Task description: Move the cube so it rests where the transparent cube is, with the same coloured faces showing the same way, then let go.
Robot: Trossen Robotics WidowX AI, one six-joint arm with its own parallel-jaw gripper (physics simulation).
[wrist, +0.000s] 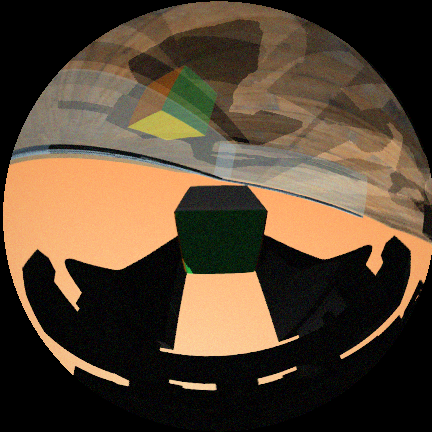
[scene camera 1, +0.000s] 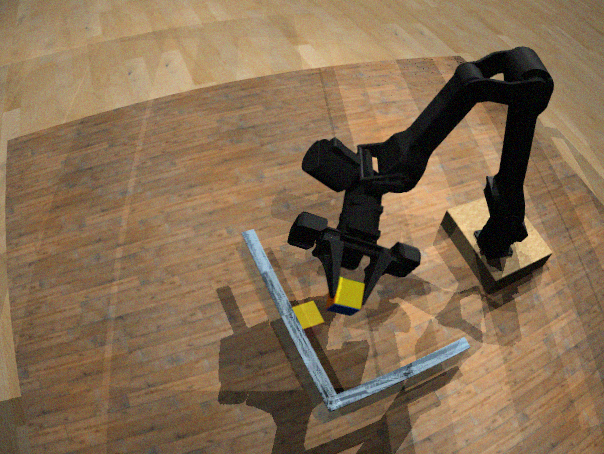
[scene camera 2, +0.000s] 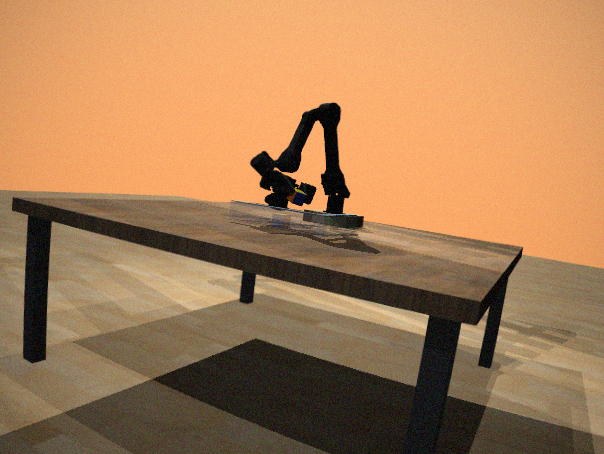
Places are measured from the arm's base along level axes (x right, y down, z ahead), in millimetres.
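Where they show: gripper, fingertip midpoint: (wrist: pixel 218 236) (scene camera 1: pixel 347 301) (scene camera 2: pixel 300 193); arm's base, link origin: (scene camera 1: pixel 493 243) (scene camera 2: pixel 334 213).
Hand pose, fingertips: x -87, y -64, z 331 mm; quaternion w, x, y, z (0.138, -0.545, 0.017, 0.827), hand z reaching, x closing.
Note:
Each offset is from my fingertips to the top centre of the thing. Level surfaces: height alone.
The cube {dx +13, dy -18, dz -3 mm} (scene camera 1: pixel 352 293) (scene camera 2: pixel 299 198) (wrist: pixel 220 242) is held in the air, tilted. Its yellow face points mostly upward in scene camera 1, with blue and a little orange below. In the wrist view its green face is toward the camera, beside a dark grey face. My gripper (scene camera 1: pixel 349 298) (scene camera 2: pixel 298 195) (wrist: pixel 218 236) is shut on the cube and leans well away from straight down. The transparent cube {dx +25, dy +66, dz +43 mm} (scene camera 1: pixel 309 314) (scene camera 2: pixel 281 218) (wrist: pixel 192 102) stands level on the table, left of the held cube in scene camera 1. Its yellow face is up; green and orange sides show in the wrist view.
A see-through L-shaped wall with a light blue top edge (scene camera 1: pixel 269 275) (wrist: pixel 125 158) runs close beside the transparent cube and turns at a corner nearer scene camera 1. The arm's base block (scene camera 1: pixel 534 244) (scene camera 2: pixel 345 220) stands at the right. The wooden table {dy +106 mm} (scene camera 1: pixel 80 225) (scene camera 2: pixel 175 235) carries everything.

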